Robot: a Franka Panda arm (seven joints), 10 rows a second.
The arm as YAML. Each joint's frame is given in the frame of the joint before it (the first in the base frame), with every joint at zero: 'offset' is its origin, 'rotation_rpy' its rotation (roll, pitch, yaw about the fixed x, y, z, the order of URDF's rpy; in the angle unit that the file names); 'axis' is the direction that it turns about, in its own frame. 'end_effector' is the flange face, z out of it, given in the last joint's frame.
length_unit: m
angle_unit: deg
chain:
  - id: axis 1
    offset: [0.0, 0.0, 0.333]
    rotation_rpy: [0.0, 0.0, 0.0]
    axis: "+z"
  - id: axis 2
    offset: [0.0, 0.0, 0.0]
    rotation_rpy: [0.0, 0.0, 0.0]
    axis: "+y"
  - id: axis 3
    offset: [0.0, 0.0, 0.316]
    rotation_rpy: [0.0, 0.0, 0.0]
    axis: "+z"
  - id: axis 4
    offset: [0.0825, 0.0, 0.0]
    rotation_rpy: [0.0, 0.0, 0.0]
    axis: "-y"
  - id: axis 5
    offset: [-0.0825, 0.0, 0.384]
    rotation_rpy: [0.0, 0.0, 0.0]
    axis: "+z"
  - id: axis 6
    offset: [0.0, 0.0, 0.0]
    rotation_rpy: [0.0, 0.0, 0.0]
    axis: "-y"
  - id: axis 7
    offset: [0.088, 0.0, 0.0]
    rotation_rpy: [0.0, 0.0, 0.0]
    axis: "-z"
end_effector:
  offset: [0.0, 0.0, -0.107]
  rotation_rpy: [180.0, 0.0, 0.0]
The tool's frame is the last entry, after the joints.
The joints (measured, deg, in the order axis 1, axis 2, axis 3, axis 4, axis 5, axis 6, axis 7), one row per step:
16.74, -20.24, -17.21, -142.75, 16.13, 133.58, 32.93
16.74, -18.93, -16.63, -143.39, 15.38, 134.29, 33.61
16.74, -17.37, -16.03, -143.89, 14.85, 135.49, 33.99
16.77, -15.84, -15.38, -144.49, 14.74, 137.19, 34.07
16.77, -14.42, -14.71, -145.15, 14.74, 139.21, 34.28
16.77, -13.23, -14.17, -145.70, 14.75, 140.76, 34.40
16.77, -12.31, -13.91, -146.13, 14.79, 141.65, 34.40
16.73, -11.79, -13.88, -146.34, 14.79, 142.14, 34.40
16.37, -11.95, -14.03, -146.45, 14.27, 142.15, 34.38
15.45, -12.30, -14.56, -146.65, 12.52, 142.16, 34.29
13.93, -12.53, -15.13, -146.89, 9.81, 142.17, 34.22
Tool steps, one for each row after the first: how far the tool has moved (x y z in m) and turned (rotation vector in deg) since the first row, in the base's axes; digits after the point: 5 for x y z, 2 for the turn. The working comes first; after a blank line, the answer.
Tool pose at each row, in the base's axes (x y z in m, rotation vector in deg; the steps are taken from these numbers as rounded here):
0.44496, -0.00083, 0.42716, -148.31, 58.56, -5.52
0.44518, 0.00399, 0.41375, -149.83, 59.05, -4.40
0.44665, 0.00853, 0.40043, -151.25, 59.32, -3.84
0.44795, 0.01337, 0.38737, -152.31, 59.37, -3.76
0.44892, 0.01779, 0.37519, -153.06, 59.63, -4.10
0.44917, 0.02133, 0.36476, -153.74, 59.77, -4.20
0.44868, 0.02297, 0.35608, -154.27, 59.95, -3.83
0.44854, 0.02266, 0.35137, -154.49, 60.23, -3.66
0.44811, 0.01871, 0.35173, -154.67, 60.44, -3.96
0.44729, 0.00756, 0.35270, -155.48, 60.78, -4.89
0.44597, -0.00843, 0.35244, -156.97, 61.30, -6.00

0.00022, 0.00482, -0.01341, -1.16, 1.32, 0.16
0.00169, 0.00936, -0.02673, -2.34, 2.19, 0.37
0.00299, 0.01420, -0.03979, -3.27, 2.59, 0.58
0.00396, 0.01862, -0.05197, -4.09, 2.68, 0.54
0.00421, 0.02216, -0.06240, -4.76, 2.86, 0.58
0.00372, 0.02380, -0.07108, -5.18, 3.31, 0.63
0.00358, 0.02349, -0.07579, -5.40, 3.55, 0.52
0.00315, 0.01954, -0.07543, -5.70, 3.47, 0.39
0.00233, 0.00839, -0.07446, -6.76, 3.24, 0.23
0.00101, -0.00760, -0.07472, -8.52, 3.16, 0.09

